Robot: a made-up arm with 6 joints.
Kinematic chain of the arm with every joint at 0, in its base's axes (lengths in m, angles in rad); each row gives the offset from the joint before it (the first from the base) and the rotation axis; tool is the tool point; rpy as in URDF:
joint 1: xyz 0 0 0.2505 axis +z
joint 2: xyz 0 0 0 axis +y
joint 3: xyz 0.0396 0 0.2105 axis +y
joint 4: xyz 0.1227 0 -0.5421 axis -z
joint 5: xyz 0 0 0 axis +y
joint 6: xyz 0.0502 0 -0.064 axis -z
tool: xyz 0 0 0 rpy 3.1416 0 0
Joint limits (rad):
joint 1: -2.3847..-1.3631
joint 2: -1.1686..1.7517
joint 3: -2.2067..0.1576
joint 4: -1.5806..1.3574
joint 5: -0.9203..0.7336
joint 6: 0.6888..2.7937
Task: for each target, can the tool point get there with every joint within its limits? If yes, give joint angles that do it. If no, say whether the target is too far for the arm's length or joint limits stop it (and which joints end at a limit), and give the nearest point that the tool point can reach.
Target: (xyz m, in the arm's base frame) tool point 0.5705 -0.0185 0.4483
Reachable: no: joint limits stop it (at a limit: joint 1, joint 2, joint 3, joint 4) | nearest point 0.3249 0.1993 0.2461 | short by 0.386 m
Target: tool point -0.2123 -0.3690 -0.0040
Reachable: yes | joints -2.0854 -0.1187 -0.3024 0.0524 -0.1908 1.7234
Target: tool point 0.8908 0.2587 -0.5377
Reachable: no: too far | nearest point 0.2572 0.1845 -0.1827 | short by 0.730 m
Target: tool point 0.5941 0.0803 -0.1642
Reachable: no: joint limits stop it (at a limit: joint 1, joint 2) | nearest point 0.2924 0.1803 -0.0901 | short by 0.326 m
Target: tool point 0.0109 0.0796 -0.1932
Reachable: yes | joints -1.4429 0.8162 -0.0742 -0.3132 -0.3292 1.9265
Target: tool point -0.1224 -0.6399 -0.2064
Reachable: yes | joints -1.7468 1.5141 -1.9919 0.1212 -0.3778 1.4724
